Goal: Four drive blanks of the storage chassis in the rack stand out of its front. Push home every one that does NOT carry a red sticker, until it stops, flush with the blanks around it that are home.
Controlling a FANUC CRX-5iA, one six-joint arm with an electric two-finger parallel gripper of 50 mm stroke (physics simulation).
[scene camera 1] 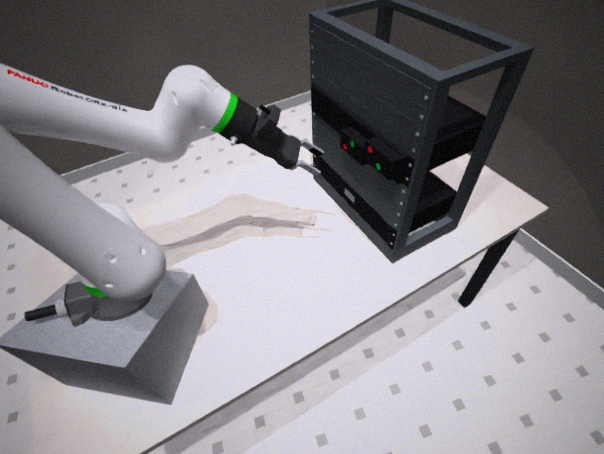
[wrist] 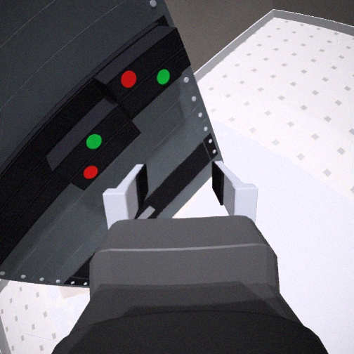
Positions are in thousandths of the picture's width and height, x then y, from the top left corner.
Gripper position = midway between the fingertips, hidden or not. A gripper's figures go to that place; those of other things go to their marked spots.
Labels:
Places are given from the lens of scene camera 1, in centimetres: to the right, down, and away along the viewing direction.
my gripper (scene camera 1: 529, 360): 5, -16, 89
rack (scene camera 1: 635, 259): 20, -28, 86

